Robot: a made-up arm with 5 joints. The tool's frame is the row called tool.
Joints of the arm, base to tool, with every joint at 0 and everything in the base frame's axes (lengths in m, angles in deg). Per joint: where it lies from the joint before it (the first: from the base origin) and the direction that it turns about. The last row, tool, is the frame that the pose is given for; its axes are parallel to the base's.
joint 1: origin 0 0 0.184 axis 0 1 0
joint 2: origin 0.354 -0.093 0.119 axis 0 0 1
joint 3: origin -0.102 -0.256 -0.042 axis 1 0 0
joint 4: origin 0.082 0.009 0.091 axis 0 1 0
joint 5: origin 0.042 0.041 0.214 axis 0 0 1
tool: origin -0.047 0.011 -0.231
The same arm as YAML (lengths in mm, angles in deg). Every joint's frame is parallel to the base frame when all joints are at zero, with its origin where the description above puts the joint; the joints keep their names.
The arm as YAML. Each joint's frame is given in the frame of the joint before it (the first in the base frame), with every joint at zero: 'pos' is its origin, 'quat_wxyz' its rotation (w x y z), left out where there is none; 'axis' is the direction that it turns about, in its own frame. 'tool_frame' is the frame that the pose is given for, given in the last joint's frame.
length_unit: mm
angle_unit: deg
joints:
  - joint: joint 1
    pos: [0.0, 0.0, 184.0]
    axis: [0.0, 1.0, 0.0]
  - joint: joint 2
    pos: [354.0, -93.0, 119.0]
    axis: [0.0, 0.0, 1.0]
  - joint: joint 3
    pos: [-102.0, -256.0, -42.0]
    axis: [1.0, 0.0, 0.0]
  - joint: joint 4
    pos: [82.0, 9.0, 91.0]
    axis: [0.0, 1.0, 0.0]
  - joint: joint 5
    pos: [42.0, 41.0, 214.0]
    axis: [0.0, 0.0, 1.0]
tool_frame:
  pos: [-47.0, 11.0, -231.0]

